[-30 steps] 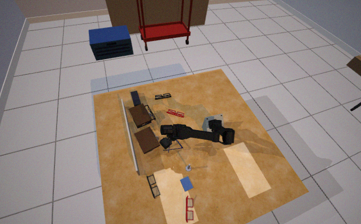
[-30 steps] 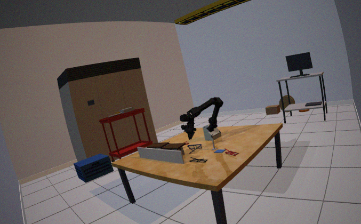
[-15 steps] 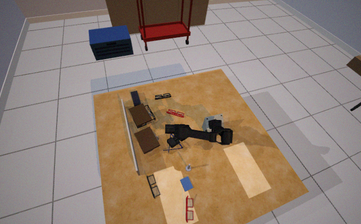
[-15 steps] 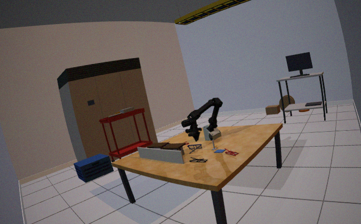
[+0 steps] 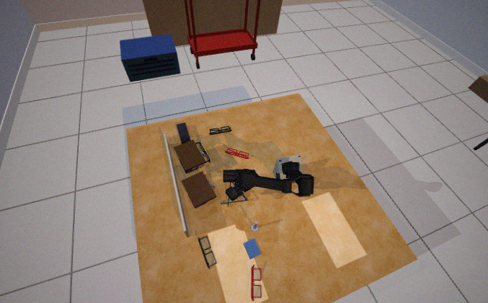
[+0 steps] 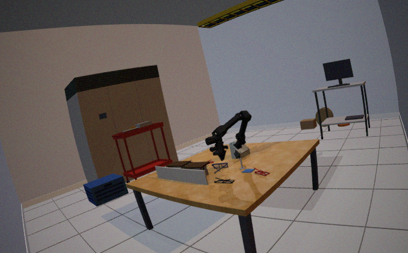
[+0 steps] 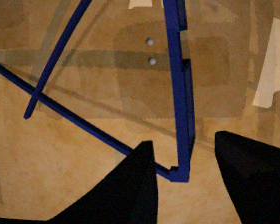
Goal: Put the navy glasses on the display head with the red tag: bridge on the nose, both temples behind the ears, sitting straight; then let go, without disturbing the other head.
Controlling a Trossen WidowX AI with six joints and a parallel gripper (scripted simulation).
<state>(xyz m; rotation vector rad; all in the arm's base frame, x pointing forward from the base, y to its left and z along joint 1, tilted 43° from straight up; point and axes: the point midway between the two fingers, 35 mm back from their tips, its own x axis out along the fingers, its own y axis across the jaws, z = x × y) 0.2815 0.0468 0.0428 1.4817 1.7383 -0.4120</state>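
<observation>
Right now the blue square tag is 30 mm ahead of my gripper tip, 270 mm to the left of it and 60 mm below it. Round my gripper tip: dark display head (190 mm ahead, 70 mm to the right, 10 mm below).
</observation>
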